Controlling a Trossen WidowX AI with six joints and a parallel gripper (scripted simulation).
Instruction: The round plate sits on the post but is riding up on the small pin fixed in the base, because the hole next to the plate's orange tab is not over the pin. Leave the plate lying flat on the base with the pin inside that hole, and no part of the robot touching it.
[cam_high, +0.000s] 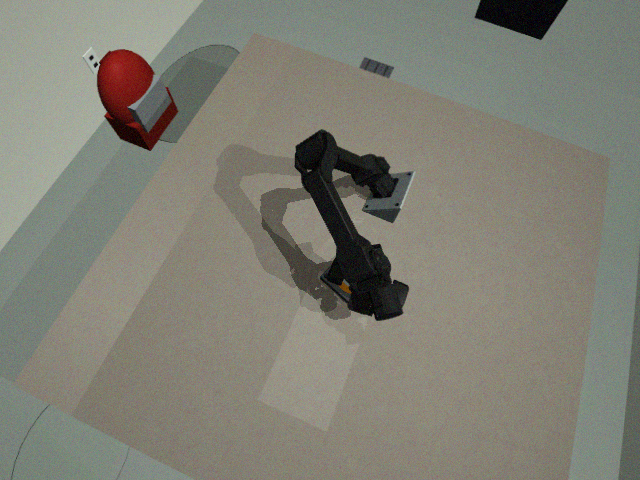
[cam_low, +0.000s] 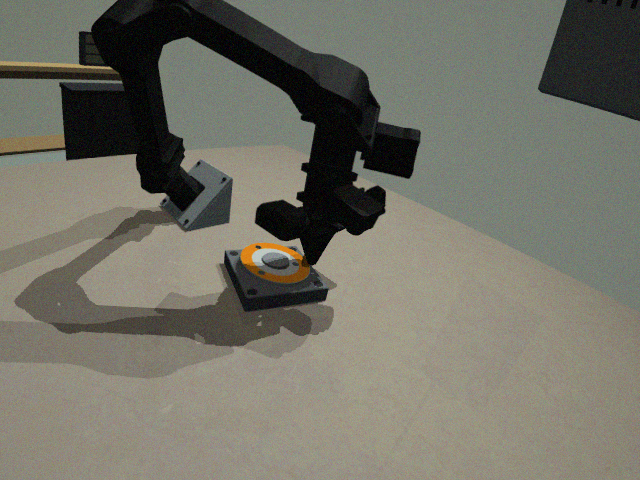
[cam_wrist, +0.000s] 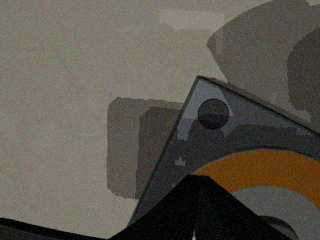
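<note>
Right now the square grey base is 4 cm to the right of my gripper tip, 4 cm behind it and 2 cm below it.
</note>
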